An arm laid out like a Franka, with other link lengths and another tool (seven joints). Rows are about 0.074 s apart.
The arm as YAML. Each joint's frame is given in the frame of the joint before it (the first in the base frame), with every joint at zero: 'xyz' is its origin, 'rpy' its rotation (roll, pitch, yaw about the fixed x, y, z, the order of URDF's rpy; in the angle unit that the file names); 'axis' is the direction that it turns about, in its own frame. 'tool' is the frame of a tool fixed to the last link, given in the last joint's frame.
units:
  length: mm
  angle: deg
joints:
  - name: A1
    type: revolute
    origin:
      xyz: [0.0, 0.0, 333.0]
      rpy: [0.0, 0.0, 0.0]
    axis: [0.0, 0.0, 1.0]
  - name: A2
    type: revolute
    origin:
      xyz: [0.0, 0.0, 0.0]
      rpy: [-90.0, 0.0, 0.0]
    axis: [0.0, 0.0, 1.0]
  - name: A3
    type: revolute
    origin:
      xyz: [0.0, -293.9, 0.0]
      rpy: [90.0, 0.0, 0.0]
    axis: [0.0, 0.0, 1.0]
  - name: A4
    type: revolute
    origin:
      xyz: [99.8, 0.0, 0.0]
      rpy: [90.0, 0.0, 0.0]
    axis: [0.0, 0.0, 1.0]
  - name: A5
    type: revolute
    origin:
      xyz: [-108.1, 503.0, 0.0]
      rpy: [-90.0, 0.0, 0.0]
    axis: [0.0, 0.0, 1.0]
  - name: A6
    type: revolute
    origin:
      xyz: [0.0, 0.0, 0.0]
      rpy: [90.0, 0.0, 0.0]
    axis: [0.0, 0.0, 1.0]
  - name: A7
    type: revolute
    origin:
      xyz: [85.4, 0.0, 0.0]
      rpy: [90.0, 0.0, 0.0]
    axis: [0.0, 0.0, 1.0]
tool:
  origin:
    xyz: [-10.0, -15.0, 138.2]
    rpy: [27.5, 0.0, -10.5]
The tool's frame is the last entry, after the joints.
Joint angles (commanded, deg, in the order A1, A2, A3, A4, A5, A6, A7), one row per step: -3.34, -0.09, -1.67, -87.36, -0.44, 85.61, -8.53; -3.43, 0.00, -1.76, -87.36, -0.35, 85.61, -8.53; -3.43, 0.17, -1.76, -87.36, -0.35, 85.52, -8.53; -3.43, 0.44, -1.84, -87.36, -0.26, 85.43, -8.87; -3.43, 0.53, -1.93, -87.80, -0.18, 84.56, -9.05; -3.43, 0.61, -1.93, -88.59, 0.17, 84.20, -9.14; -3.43, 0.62, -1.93, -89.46, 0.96, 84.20, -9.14; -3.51, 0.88, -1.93, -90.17, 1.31, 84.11, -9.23; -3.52, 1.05, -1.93, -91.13, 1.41, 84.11, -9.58; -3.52, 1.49, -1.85, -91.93, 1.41, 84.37, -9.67; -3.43, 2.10, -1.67, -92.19, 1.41, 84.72, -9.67; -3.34, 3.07, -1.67, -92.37, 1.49, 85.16, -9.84; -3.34, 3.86, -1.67, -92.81, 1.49, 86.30, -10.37; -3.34, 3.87, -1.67, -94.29, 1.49, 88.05, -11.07; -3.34, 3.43, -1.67, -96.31, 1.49, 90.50, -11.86; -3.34, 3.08, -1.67, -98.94, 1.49, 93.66, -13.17; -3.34, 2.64, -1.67, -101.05, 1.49, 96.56, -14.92
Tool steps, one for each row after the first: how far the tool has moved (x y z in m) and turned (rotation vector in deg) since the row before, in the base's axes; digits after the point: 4 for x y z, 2 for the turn. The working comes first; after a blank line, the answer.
Tool pose at each row, in the base's axes (x y z in m, rotation vector in deg; the steps are taken from these numbers as rounded here): 0.6644, -0.0460, 0.6186, -151.57, -18.04, 6.84; 0.6647, -0.0479, 0.6176, -151.49, -17.78, 6.87; 0.6653, -0.0479, 0.6155, -151.43, -17.69, 7.21; 0.6663, -0.0487, 0.6123, -151.23, -17.92, 7.73; 0.6644, -0.0494, 0.6059, -150.79, -17.57, 9.54; 0.6636, -0.0485, 0.5969, -150.12, -17.30, 11.04; 0.6633, -0.0464, 0.5885, -149.12, -17.04, 11.91; 0.6637, -0.0465, 0.5785, -148.49, -16.71, 13.14; 0.6634, -0.0464, 0.5672, -148.01, -16.75, 14.63; 0.6650, -0.0456, 0.5545, -147.70, -16.62, 15.92; 0.6681, -0.0427, 0.5452, -147.54, -16.77, 16.67; 0.6725, -0.0417, 0.5324, -147.23, -16.84, 17.62; 0.6772, -0.0422, 0.5198, -147.10, -17.45, 17.87; 0.6789, -0.0426, 0.5067, -147.03, -18.40, 17.72; 0.6795, -0.0430, 0.4942, -147.11, -19.66, 16.83; 0.6802, -0.0435, 0.4752, -147.08, -21.58, 16.07; 0.6805, -0.0441, 0.4623, -147.04, -24.21, 15.00

0.0003, -0.0019, -0.0010, 0.09, 0.08, -0.18; 0.0006, 0.0000, -0.0021, 0.02, 0.26, 0.00; 0.0010, -0.0008, -0.0032, 0.12, 0.35, 0.26; -0.0019, -0.0007, -0.0064, 0.22, 1.39, 0.09; -0.0008, 0.0009, -0.0090, 0.47, 1.19, 0.10; -0.0003, 0.0021, -0.0084, 0.87, 0.80, 0.00; 0.0004, -0.0001, -0.0100, 0.45, 1.02, 0.01; -0.0003, 0.0001, -0.0113, 0.24, 1.11, 0.33; 0.0016, 0.0008, -0.0127, 0.10, 0.97, 0.17; 0.0031, 0.0029, -0.0093, 0.03, 0.52, 0.26; 0.0044, 0.0010, -0.0128, 0.14, 0.70, 0.24; 0.0047, -0.0005, -0.0126, 0.08, 0.07, 0.49; 0.0017, -0.0004, -0.0131, 0.09, -0.29, 0.65; 0.0006, -0.0004, -0.0125, 0.06, -0.89, 0.72; 0.0007, -0.0005, -0.0190, 0.11, -0.92, 1.22; 0.0003, -0.0006, -0.0129, 0.12, -1.29, 1.66
